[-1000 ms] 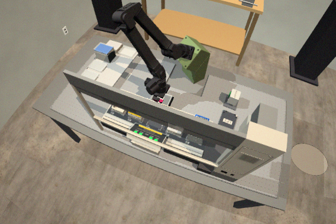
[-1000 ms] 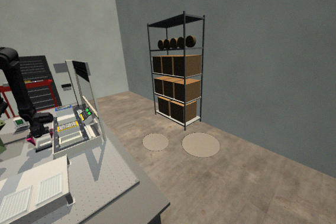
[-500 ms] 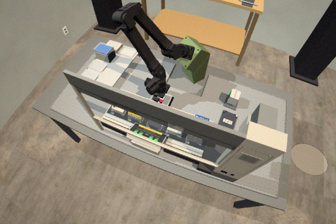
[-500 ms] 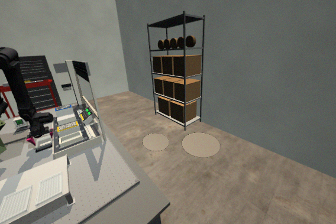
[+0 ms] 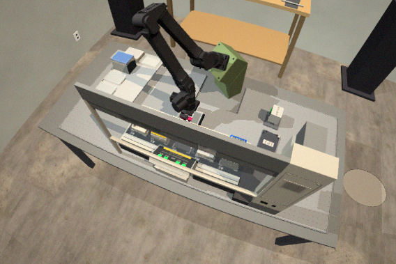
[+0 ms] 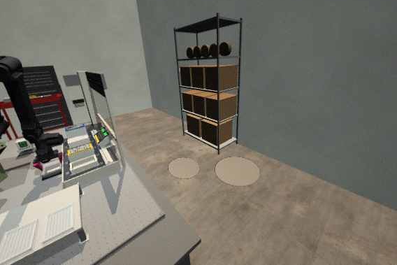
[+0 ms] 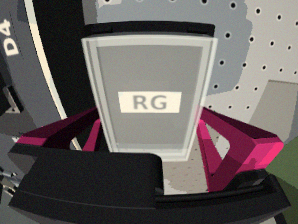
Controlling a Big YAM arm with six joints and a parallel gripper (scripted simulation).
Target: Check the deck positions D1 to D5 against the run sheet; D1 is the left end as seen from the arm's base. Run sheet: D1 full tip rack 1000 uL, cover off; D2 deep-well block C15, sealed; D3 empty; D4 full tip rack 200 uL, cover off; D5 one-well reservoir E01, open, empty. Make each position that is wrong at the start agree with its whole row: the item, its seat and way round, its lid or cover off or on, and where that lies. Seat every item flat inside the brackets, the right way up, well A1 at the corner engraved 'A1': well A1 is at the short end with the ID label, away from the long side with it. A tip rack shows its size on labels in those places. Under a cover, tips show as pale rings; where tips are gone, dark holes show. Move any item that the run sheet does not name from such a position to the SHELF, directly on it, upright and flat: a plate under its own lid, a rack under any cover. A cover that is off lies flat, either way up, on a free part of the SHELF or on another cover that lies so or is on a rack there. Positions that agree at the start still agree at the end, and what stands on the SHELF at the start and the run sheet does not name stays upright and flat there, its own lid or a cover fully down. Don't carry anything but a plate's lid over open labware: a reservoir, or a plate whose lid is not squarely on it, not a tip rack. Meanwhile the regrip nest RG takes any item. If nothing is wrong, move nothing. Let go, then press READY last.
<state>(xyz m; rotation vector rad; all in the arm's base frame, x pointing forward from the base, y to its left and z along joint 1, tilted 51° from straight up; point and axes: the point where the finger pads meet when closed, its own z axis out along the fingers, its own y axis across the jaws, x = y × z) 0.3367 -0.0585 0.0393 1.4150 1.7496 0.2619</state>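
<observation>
Right now my hand is right at the clear tip-rack cover. Also, from my hand: yellow-labelled tip rack: 170 mm ahead, 80 mm above, 70 mm to the right; then one-well reservoir: 200 mm to the right, 160 mm ahead, 40 mm above; then black regrip nest: 20 mm below.
</observation>
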